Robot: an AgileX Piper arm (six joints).
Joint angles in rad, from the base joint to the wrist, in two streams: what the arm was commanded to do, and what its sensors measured. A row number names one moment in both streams.
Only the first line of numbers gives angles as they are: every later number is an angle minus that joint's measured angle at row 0.
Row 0, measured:
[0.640 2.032 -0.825 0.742 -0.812 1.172]
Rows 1 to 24, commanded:
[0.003 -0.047 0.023 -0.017 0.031 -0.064]
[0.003 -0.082 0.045 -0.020 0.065 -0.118]
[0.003 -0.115 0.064 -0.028 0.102 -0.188]
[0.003 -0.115 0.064 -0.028 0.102 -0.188]
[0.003 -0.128 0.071 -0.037 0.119 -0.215]
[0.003 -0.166 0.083 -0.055 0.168 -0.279]
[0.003 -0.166 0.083 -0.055 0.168 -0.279]
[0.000 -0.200 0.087 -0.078 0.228 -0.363]
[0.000 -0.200 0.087 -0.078 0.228 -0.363]
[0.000 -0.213 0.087 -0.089 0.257 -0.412]
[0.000 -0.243 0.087 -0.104 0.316 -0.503]
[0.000 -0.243 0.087 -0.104 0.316 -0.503]
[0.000 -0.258 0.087 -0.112 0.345 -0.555]
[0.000 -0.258 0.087 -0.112 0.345 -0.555]
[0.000 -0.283 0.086 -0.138 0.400 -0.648]
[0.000 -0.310 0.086 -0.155 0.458 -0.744]
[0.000 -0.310 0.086 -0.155 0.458 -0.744]
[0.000 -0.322 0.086 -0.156 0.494 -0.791]
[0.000 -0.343 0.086 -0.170 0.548 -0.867]
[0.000 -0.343 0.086 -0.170 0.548 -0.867]
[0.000 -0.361 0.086 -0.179 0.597 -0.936]
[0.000 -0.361 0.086 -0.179 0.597 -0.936]
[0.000 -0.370 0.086 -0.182 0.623 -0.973]
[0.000 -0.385 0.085 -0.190 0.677 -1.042]
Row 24, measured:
[0.000 -0.358 0.087 -0.166 0.596 -0.929]
